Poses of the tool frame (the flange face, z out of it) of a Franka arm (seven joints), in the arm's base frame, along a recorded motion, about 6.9 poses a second.
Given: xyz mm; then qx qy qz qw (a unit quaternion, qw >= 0).
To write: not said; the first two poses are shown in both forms.
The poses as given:
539 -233 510 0.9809 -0.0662 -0.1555 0.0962
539 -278 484 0.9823 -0.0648 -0.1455 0.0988
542 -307 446 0.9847 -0.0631 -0.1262 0.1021
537 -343 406 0.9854 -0.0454 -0.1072 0.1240
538 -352 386 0.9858 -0.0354 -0.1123 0.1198
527 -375 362 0.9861 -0.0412 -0.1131 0.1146
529 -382 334 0.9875 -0.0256 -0.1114 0.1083
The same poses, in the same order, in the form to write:
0.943 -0.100 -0.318 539; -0.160 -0.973 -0.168 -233; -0.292 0.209 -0.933 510; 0 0 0 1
0.949 -0.099 -0.299 539; -0.156 -0.972 -0.175 -278; -0.273 0.213 -0.938 484; 0 0 0 1
0.960 -0.099 -0.261 542; -0.150 -0.971 -0.185 -307; -0.236 0.217 -0.947 446; 0 0 0 1
0.973 -0.063 -0.223 537; -0.116 -0.965 -0.235 -343; -0.200 0.254 -0.946 406; 0 0 0 1
0.972 -0.043 -0.230 538; -0.097 -0.969 -0.228 -352; -0.213 0.244 -0.946 386; 0 0 0 1
0.971 -0.055 -0.232 527; -0.107 -0.970 -0.217 -375; -0.214 0.235 -0.948 362; 0 0 0 1
0.974 -0.026 -0.226 529; -0.075 -0.975 -0.208 -382; -0.214 0.220 -0.952 334; 0 0 0 1

